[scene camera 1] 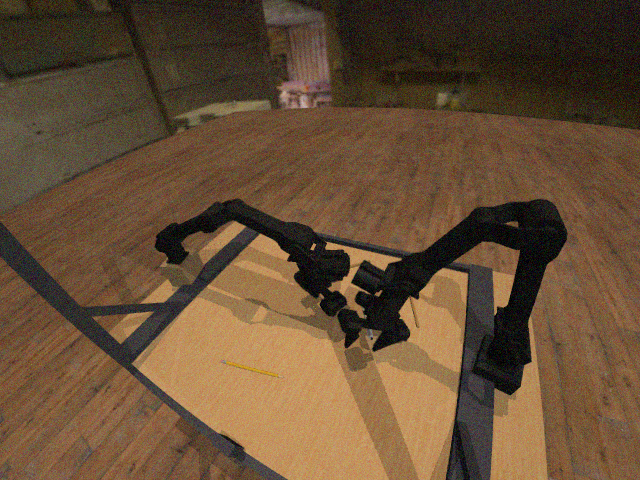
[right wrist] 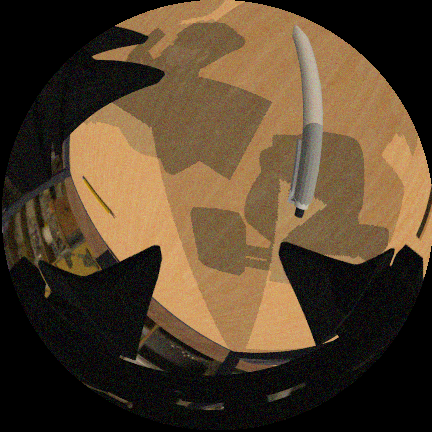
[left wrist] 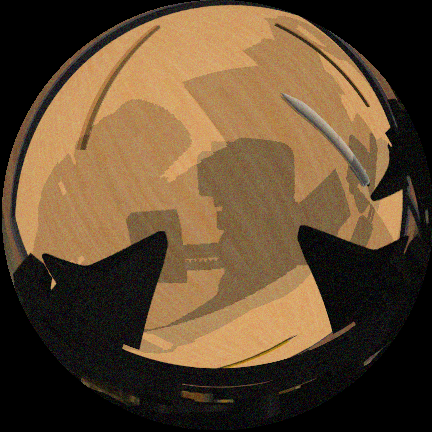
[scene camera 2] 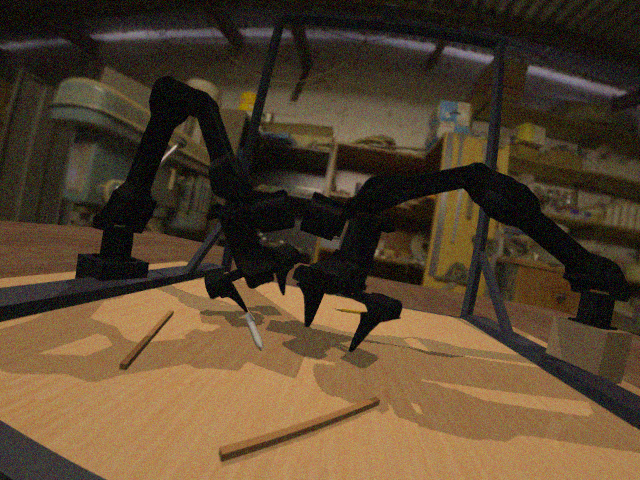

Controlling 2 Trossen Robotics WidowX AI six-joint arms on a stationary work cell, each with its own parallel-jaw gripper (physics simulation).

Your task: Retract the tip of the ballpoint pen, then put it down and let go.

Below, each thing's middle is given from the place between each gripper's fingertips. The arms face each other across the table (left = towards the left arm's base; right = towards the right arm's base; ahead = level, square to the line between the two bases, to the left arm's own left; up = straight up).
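Labels:
Ballpoint pen (right wrist: 310,144): 1 cm below my left hand, 13 cm to the right of it.
My right gripper: 20 mm above the ballpoint pen, 110 mm short of it, 10 mm to the right.

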